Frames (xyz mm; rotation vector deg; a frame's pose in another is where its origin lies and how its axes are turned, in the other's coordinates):
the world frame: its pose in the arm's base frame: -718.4 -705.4 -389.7 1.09 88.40 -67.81
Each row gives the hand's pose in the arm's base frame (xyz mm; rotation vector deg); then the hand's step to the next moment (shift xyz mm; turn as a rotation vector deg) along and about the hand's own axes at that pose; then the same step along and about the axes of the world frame.
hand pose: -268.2 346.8 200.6 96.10 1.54 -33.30
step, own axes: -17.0 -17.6 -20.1 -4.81 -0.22 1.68
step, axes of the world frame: -4.2 11.0 -29.4 0.66 -3.83 -3.30
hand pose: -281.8 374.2 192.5 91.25 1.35 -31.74
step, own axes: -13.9 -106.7 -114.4 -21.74 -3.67 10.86
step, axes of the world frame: 5.7 117.2 -104.3 7.12 -18.24 -14.85
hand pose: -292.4 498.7 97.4 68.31 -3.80 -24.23
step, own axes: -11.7 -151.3 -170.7 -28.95 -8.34 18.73
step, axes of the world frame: 91.2 180.0 -107.0 14.08 -26.91 -18.33
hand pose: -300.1 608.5 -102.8 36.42 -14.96 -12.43
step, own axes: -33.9 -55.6 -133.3 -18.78 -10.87 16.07
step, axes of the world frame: 83.8 113.7 -45.2 13.62 -21.52 -8.96
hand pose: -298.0 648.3 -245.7 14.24 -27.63 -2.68
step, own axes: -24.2 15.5 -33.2 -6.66 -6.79 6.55
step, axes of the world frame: 14.9 31.9 -26.2 6.64 -9.34 -1.41
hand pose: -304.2 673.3 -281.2 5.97 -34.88 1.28
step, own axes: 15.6 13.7 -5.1 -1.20 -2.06 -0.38
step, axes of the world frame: -17.7 11.7 2.4 2.24 -0.60 0.69
